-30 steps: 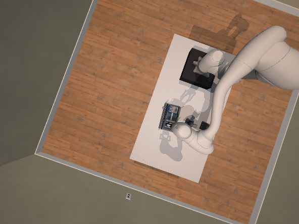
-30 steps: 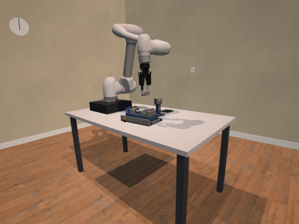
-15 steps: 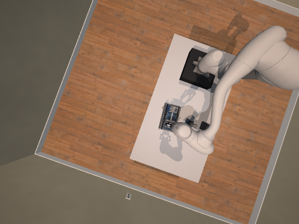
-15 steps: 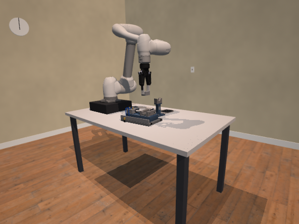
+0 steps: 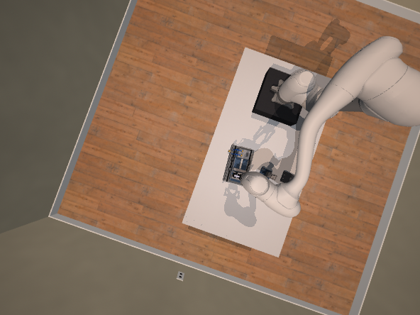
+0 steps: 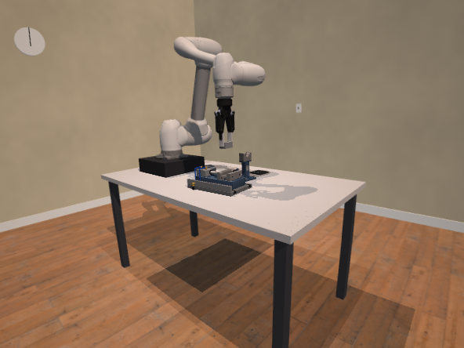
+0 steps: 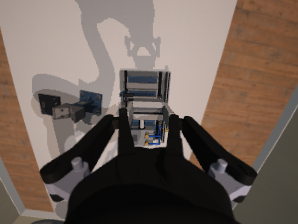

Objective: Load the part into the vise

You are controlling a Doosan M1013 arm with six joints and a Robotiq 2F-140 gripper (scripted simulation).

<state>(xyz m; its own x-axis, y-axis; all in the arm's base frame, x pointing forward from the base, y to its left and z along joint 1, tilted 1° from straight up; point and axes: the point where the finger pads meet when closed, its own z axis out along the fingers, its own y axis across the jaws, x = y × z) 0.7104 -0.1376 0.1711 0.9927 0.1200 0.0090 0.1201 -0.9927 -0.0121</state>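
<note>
The part lies 20 mm below my hand. The rest, counted from my hand: vise base (220 mm below, 70 mm behind, 10 mm to the left).
</note>
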